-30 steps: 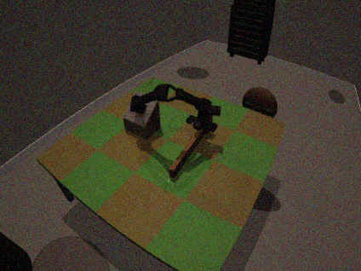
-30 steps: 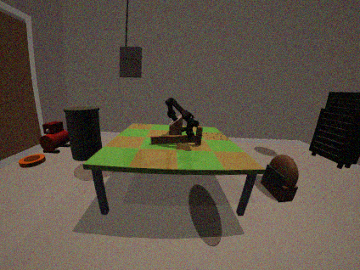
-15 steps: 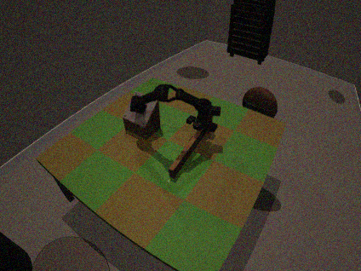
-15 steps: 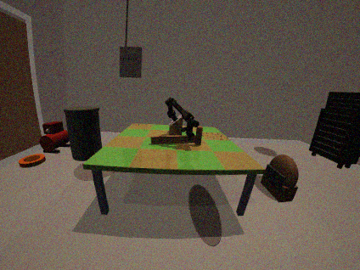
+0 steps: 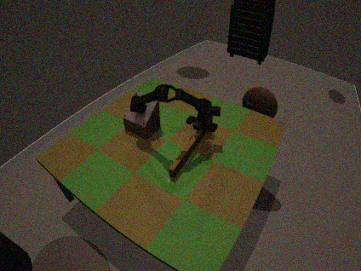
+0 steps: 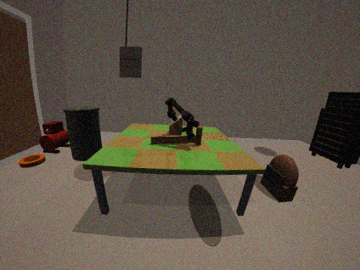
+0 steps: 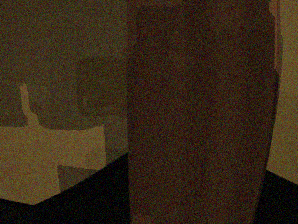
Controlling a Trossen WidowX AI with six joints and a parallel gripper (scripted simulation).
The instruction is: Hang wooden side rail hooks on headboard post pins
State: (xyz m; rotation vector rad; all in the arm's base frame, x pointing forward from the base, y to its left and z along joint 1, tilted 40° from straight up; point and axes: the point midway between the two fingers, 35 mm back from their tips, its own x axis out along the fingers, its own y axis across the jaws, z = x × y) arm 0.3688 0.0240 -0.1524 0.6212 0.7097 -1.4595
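Right now my gripper tip is 1 cm past the headboard post, 10 cm to the right of it and 5 cm below it.
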